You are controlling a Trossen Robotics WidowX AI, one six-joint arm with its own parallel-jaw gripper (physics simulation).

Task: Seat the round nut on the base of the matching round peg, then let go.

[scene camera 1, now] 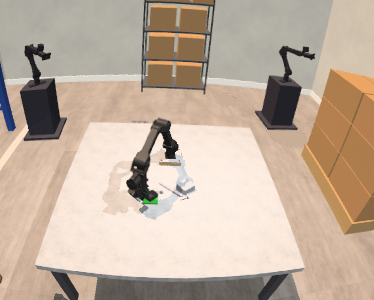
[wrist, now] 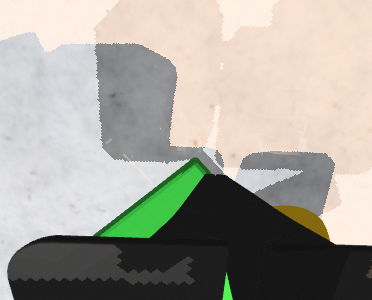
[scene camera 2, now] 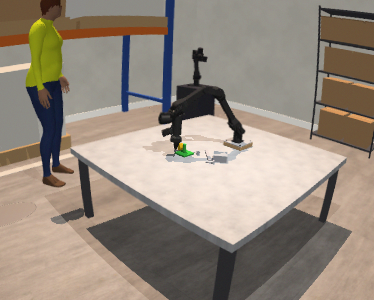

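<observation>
A green base plate (scene camera 1: 151,201) (scene camera 2: 185,153) (wrist: 161,205) lies on the white table (scene camera 1: 215,238) (scene camera 2: 245,193), with a short green round peg (scene camera 2: 184,147) standing on it. A yellow round nut (scene camera 2: 180,146) (wrist: 305,218) sits on the plate beside the peg, not on it. My gripper (scene camera 1: 150,195) (scene camera 2: 175,147) (wrist: 213,184) is shut with nothing between the fingers. Its tips are down at the plate, right next to the nut. In the wrist view the fingers cover most of the plate and the nut.
A grey block (scene camera 1: 185,187) (scene camera 2: 220,157), a thin rod (scene camera 1: 170,189) (scene camera 2: 206,155) and a small grey piece (scene camera 1: 161,192) (scene camera 2: 198,153) lie just right of the plate. The arm's mount plate (scene camera 1: 170,162) (scene camera 2: 238,144) sits behind them.
</observation>
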